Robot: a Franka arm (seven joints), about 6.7 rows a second.
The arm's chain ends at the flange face. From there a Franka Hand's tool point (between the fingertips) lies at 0.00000 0.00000 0.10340 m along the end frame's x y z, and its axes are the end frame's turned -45 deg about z.
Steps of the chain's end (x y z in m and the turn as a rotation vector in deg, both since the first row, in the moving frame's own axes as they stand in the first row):
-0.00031, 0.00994, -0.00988, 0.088, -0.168, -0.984
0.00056, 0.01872, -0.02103, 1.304, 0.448, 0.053
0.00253, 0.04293, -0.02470, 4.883, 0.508, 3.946
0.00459, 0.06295, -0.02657, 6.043, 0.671, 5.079
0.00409, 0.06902, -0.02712, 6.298, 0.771, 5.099
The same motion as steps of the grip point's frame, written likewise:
-0.00735, 0.00648, -0.00988, 0.181, -0.057, -0.984
-0.01061, 0.01254, -0.02106, 0.605, 1.239, 0.053
-0.02151, 0.02681, -0.02508, 3.094, 3.812, 3.946
-0.03242, 0.04130, -0.02715, 3.799, 4.748, 5.079
-0.03661, 0.04507, -0.02775, 3.908, 4.999, 5.099

